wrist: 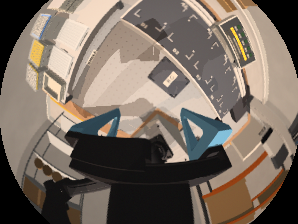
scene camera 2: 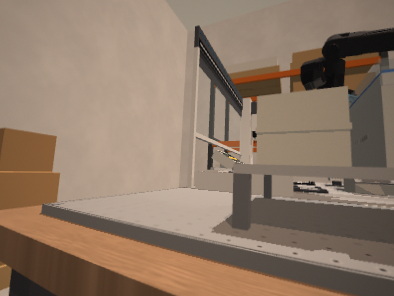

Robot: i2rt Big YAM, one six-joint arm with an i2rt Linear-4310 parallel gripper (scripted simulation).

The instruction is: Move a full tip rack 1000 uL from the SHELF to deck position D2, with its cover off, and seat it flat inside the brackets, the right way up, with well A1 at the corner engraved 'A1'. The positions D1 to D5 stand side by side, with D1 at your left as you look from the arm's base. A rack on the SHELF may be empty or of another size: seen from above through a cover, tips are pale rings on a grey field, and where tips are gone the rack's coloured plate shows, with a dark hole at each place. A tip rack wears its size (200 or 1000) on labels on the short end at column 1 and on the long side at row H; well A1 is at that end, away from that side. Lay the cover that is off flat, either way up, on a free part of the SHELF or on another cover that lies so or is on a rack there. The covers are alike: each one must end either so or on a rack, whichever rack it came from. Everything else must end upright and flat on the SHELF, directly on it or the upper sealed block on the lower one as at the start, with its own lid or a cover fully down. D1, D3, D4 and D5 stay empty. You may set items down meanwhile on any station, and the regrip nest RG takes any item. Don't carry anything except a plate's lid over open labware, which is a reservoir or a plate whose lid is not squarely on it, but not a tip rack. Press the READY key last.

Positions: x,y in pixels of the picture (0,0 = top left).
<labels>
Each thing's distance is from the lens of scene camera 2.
beige block [scene camera 2: 322,109]: 22 cm
shelf leg [scene camera 2: 241,208]: 21 cm
frame post [scene camera 2: 192,139]: 61 cm
The marked spots on the shelf leg and the frame post are 43 cm apart.
</labels>
